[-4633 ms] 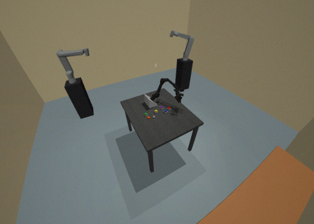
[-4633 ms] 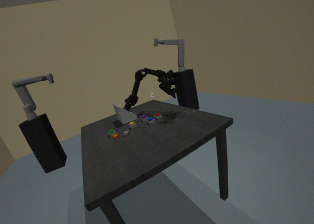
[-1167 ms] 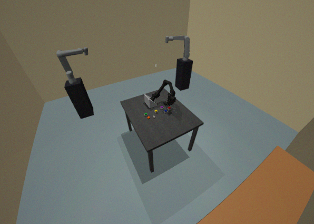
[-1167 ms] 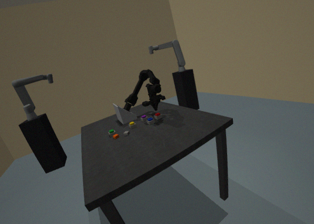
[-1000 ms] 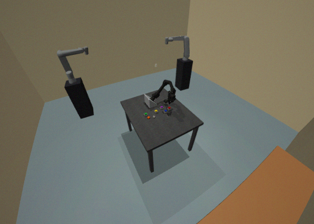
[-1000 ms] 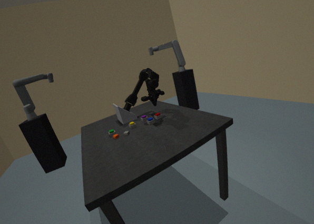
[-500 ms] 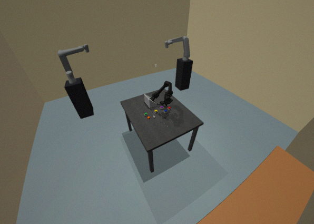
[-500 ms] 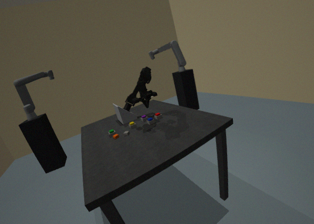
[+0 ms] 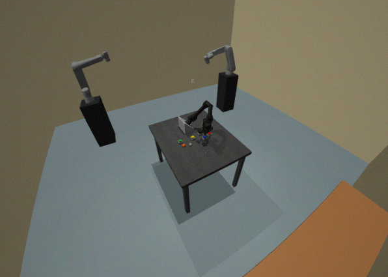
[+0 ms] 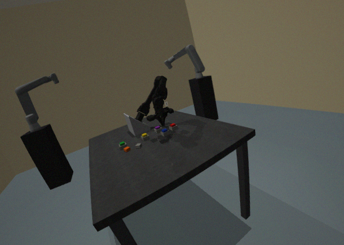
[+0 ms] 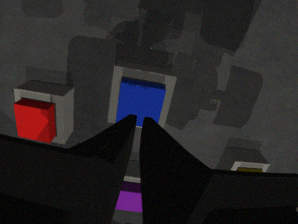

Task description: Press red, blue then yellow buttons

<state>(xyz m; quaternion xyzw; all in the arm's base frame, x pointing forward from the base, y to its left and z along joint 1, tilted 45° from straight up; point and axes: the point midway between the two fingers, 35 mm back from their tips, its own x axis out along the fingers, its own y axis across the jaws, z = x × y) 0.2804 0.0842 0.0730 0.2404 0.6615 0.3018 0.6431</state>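
Right now the blue button is 4 cm below my gripper tip. Round my gripper tip: purple button 11 cm behind, 4 cm below, 1 cm to the right; red button 8 cm to the left, 4 cm below, 4 cm behind; yellow button 13 cm to the right, 6 cm behind, 4 cm below.
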